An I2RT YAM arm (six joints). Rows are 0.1 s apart.
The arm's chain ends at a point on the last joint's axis. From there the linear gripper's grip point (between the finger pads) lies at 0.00 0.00 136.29 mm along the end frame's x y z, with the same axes.
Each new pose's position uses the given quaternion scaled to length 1; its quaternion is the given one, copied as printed.
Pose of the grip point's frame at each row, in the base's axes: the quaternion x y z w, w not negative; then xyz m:
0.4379 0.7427 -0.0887 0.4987 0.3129 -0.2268 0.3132
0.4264 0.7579 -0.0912 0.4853 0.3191 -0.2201 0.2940
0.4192 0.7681 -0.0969 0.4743 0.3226 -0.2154 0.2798
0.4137 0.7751 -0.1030 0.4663 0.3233 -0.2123 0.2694
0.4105 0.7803 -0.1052 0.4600 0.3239 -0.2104 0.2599
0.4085 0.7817 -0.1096 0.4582 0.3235 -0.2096 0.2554
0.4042 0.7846 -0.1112 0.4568 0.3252 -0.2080 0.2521
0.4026 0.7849 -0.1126 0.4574 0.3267 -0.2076 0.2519
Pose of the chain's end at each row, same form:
0.4379 0.7427 -0.0887 0.4987 0.2225 -0.1493 0.3795
0.4264 0.7579 -0.0912 0.4853 0.2294 -0.1449 0.3638
0.4192 0.7681 -0.0969 0.4743 0.2344 -0.1409 0.3522
0.4137 0.7751 -0.1030 0.4663 0.2364 -0.1380 0.3435
0.4105 0.7803 -0.1052 0.4600 0.2378 -0.1366 0.3355
0.4085 0.7817 -0.1096 0.4582 0.2381 -0.1352 0.3312
0.4042 0.7846 -0.1112 0.4568 0.2398 -0.1339 0.3281
0.4026 0.7849 -0.1126 0.4574 0.2412 -0.1333 0.3277

